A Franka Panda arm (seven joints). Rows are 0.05 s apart.
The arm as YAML. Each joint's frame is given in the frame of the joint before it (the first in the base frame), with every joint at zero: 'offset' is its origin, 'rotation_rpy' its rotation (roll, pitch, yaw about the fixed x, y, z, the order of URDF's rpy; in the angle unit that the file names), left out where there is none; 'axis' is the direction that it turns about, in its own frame. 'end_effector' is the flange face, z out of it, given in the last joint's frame.
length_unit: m
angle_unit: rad
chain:
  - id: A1
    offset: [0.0, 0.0, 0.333]
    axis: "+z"
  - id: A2
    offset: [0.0, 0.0, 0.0]
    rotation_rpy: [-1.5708, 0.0, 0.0]
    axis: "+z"
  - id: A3
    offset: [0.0, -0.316, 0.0]
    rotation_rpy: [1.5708, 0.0, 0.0]
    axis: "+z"
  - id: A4
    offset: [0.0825, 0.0, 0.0]
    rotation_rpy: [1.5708, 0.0, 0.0]
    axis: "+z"
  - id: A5
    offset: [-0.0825, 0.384, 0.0]
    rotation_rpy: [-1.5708, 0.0, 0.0]
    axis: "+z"
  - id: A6
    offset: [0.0, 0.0, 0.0]
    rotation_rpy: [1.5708, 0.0, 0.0]
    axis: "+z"
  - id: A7
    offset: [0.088, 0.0, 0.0]
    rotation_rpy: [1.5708, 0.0, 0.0]
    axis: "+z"
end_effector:
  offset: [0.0, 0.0, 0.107]
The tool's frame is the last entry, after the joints.
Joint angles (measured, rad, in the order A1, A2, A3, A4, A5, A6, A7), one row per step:
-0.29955, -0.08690, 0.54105, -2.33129, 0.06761, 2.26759, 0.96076
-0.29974, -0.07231, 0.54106, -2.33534, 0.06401, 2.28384, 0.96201
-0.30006, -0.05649, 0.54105, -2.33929, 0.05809, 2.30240, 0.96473
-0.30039, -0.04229, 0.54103, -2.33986, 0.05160, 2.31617, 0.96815
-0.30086, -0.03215, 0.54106, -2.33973, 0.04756, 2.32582, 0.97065
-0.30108, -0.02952, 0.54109, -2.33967, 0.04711, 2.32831, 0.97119
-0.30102, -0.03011, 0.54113, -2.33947, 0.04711, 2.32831, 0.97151
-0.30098, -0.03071, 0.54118, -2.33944, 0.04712, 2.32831, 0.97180
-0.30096, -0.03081, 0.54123, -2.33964, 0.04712, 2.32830, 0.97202
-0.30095, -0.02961, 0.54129, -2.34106, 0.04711, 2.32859, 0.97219
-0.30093, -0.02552, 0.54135, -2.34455, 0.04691, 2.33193, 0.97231
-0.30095, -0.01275, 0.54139, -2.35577, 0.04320, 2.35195, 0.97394
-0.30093, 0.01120, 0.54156, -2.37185, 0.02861, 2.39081, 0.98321
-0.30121, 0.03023, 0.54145, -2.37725, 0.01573, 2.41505, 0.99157
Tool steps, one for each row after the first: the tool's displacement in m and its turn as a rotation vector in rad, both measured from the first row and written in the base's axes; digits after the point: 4 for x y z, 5 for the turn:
0.0011, -0.0003, -0.0065, 0.00384, 0.00139, 0.00055
0.0023, -0.0007, -0.0133, 0.00691, 0.00125, 0.00099
0.0039, -0.0009, -0.0184, 0.00905, 0.00089, 0.00130
0.0052, -0.0010, -0.0219, 0.01117, 0.00040, 0.00091
0.0055, -0.0010, -0.0228, 0.01216, 0.00035, 0.00044
0.0056, -0.0010, -0.0224, 0.01203, -0.00040, 0.00023
0.0056, -0.0009, -0.0221, 0.01187, -0.00100, 0.00003
0.0055, -0.0009, -0.0222, 0.01179, -0.00089, -0.00013
0.0051, -0.0010, -0.0233, 0.01186, 0.00136, -0.00026
0.0045, -0.0012, -0.0262, 0.01279, 0.00536, -0.00030
0.0032, -0.0017, -0.0347, 0.01545, 0.00830, 0.00007
0.0022, -0.0022, -0.0482, 0.01708, 0.00664, 0.00043
0.0027, -0.0022, -0.0564, 0.01836, 0.00448, 0.00057

